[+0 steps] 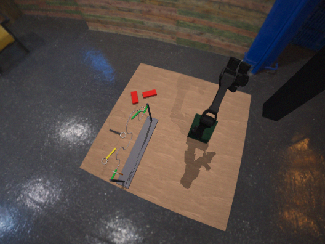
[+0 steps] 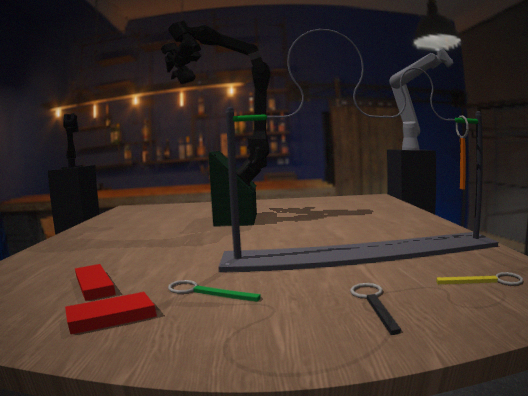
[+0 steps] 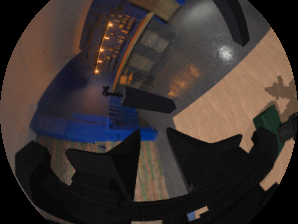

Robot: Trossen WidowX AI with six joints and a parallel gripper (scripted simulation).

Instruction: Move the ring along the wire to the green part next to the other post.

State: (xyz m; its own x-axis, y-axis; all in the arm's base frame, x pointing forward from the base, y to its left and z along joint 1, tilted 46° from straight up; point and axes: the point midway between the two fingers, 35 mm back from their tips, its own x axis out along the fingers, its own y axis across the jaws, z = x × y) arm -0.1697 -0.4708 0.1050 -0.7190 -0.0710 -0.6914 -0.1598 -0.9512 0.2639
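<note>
Right now my gripper tip is 81 cm to the right of the ring with orange handle, 60 cm short of it and 30 cm above it. From my gripper tip the other things lie so: yellow-handled ring (83 cm ahead, 74 cm to the left, 54 cm below); black-handled ring (84 cm ahead, 54 cm below, 50 cm to the left); green-handled ring (75 cm ahead, 54 cm below, 23 cm to the left).
</note>
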